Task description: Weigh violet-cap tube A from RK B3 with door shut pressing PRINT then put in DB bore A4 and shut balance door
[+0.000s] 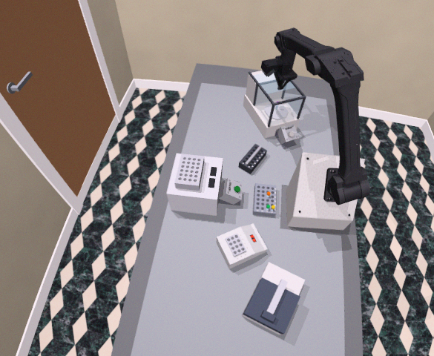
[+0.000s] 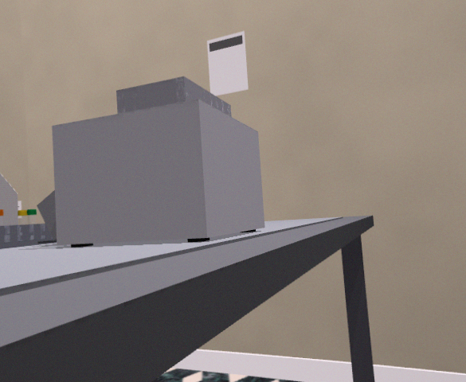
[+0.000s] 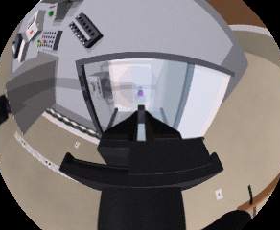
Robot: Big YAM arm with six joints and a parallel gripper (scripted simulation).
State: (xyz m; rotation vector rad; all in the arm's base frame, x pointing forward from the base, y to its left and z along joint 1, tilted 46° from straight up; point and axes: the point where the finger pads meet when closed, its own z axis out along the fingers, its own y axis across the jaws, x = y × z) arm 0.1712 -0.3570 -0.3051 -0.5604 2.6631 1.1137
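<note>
My gripper is now 150 mm above the white PRINT key, 140 mm to the right of it and 60 mm past it. Round my hand: tube rack RK (450 mm to the left, 200 mm below, 60 mm ahead); then black magnet block MG (250 mm to the left, 200 mm below, 110 mm ahead); then balance door (30 mm to the right, 10 mm below, 10 mm ahead).
</note>
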